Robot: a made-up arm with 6 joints.
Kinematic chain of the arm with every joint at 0, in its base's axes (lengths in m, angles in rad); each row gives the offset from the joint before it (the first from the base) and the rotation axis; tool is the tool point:
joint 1: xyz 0 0 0.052 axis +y
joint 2: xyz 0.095 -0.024 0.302 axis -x
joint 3: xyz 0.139 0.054 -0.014 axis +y
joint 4: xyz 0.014 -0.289 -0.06 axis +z
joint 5: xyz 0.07 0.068 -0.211 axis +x
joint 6: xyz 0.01 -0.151 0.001 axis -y
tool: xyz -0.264 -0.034 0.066
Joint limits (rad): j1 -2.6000..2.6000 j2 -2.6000..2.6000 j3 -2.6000..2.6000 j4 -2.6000..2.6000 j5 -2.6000..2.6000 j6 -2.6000..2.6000
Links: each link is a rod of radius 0.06 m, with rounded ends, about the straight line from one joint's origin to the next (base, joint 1, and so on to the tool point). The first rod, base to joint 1, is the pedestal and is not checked.
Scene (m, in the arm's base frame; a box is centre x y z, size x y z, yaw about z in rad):
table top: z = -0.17
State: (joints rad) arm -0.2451 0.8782 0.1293 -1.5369 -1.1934 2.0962
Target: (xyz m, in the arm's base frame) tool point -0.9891 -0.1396 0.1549
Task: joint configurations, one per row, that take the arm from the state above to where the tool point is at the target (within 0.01 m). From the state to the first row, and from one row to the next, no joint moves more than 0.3 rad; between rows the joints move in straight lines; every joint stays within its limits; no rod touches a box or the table.
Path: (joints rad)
1: -0.5419 1.0953 0.0785 -1.4432 -1.0588 2.1970
2: -0.8387 1.3125 0.0277 -1.3495 -0.9242 2.2977
3: -1.1355 1.5296 -0.0231 -1.2558 -0.7896 2.3985
4: -1.4323 1.7468 -0.0739 -1.1621 -0.6550 2.4992
5: -1.7291 1.9639 -0.1247 -1.0684 -0.5205 2.6000

